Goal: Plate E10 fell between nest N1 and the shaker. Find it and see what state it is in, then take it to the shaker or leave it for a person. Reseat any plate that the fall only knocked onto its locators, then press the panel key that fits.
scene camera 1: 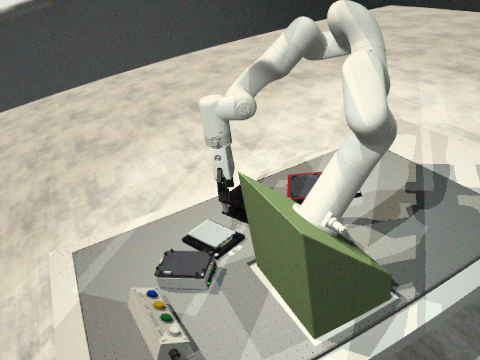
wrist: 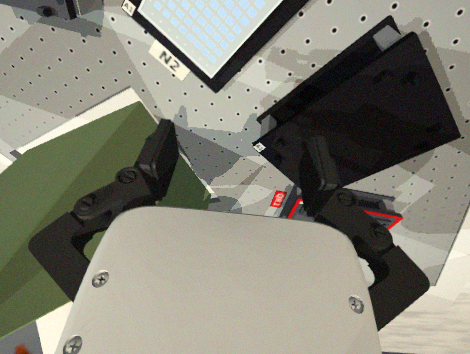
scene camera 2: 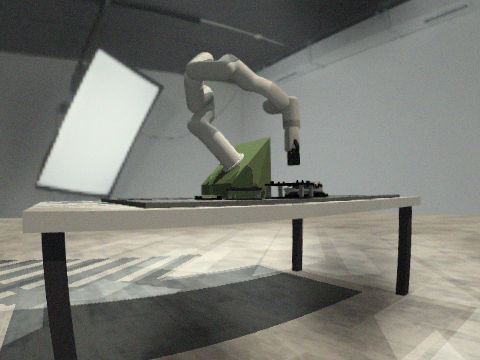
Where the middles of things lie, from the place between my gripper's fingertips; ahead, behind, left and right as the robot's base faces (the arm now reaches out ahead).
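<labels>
My gripper: 11 cm above the lidded shaker (scene camera 1: 177, 269), 10 cm past it, 21 cm to the right of it. Nest labelled N2 (wrist: 272, 24): 13 cm below my hand, 8 cm to the left.
</labels>
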